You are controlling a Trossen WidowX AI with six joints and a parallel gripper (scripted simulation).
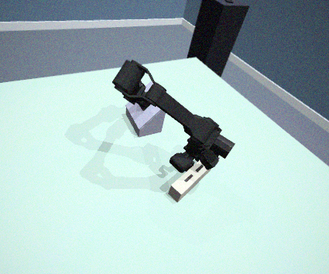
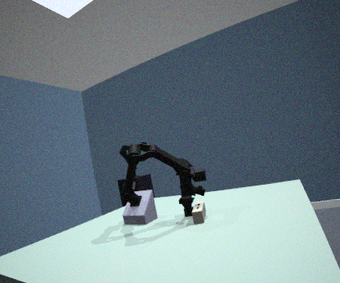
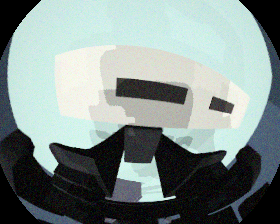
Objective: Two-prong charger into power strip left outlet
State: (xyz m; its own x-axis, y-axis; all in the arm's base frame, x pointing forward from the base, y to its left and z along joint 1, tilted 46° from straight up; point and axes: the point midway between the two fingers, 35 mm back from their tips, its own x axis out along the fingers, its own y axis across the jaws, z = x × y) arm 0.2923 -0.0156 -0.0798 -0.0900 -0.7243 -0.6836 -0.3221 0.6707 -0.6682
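Right now the dark charger is 2 cm ahead of my gripper tip, 1 cm to the left of it and 1 cm above it.
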